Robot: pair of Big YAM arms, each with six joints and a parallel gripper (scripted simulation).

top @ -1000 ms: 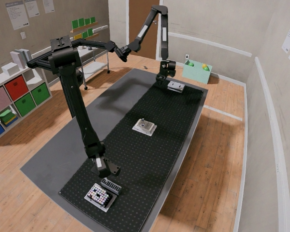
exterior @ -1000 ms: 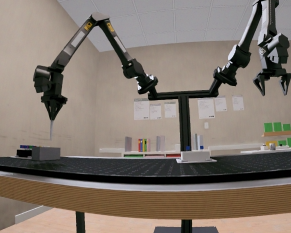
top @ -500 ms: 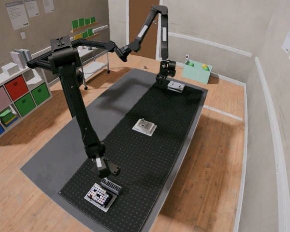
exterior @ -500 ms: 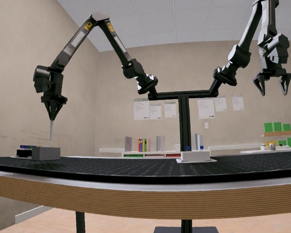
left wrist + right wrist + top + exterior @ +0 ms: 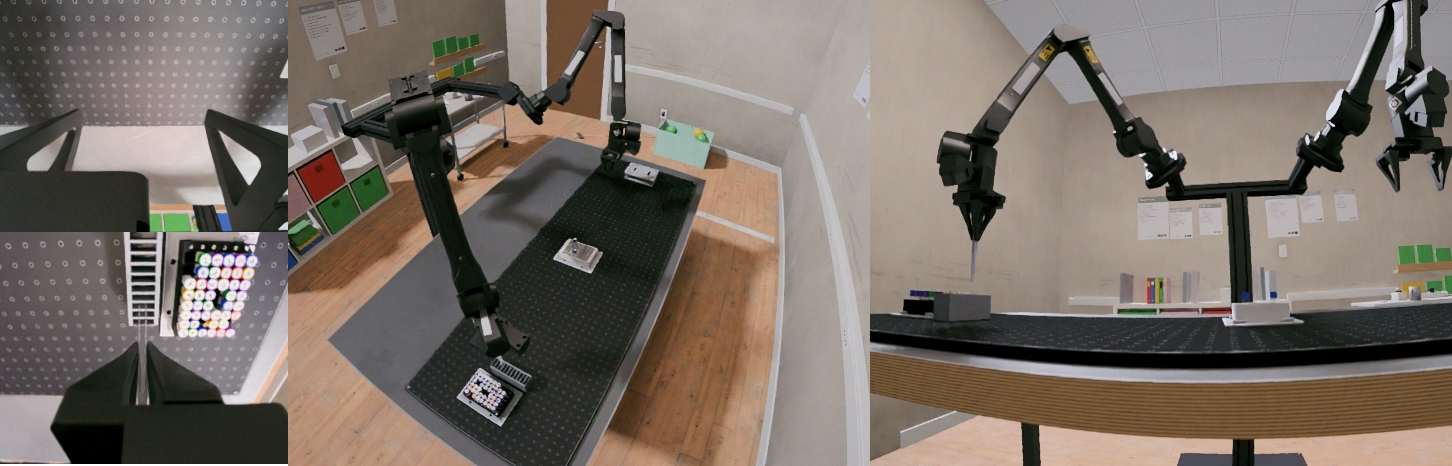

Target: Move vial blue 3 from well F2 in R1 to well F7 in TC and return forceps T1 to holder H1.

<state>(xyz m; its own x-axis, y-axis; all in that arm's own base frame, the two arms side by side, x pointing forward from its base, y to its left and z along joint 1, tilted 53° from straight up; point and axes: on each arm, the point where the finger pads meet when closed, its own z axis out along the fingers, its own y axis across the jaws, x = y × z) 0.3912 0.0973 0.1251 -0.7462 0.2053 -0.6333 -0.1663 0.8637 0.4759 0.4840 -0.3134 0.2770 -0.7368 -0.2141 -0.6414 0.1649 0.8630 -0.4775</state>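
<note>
My right gripper is now 20 mm short of the grey holder H1 and 160 mm above it.
</note>
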